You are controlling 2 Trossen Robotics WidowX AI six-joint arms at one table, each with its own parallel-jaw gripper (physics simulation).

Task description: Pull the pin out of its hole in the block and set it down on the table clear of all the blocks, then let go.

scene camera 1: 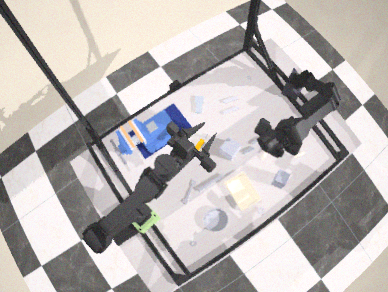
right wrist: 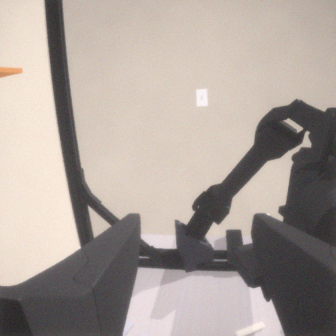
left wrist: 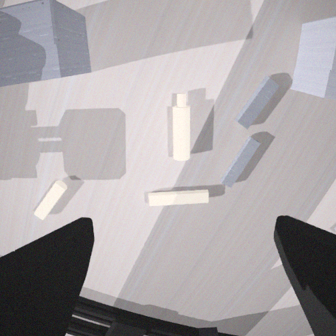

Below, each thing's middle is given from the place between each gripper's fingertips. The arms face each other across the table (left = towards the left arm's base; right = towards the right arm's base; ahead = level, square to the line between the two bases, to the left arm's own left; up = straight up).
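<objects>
My right hand: 18 cm short of pale yellow tray [scene camera 1: 240, 187], 3 cm to the right of it, 41 cm above it. Cream pin [left wrist: 181, 113], from my right hand: 22 cm to the left, 13 cm ahead, 41 cm below.
My left hand: 1 cm past the cream pin, 16 cm above it. Pale yellow tray, from my left hand: 19 cm to the right, 4 cm ahead, 16 cm below.
</objects>
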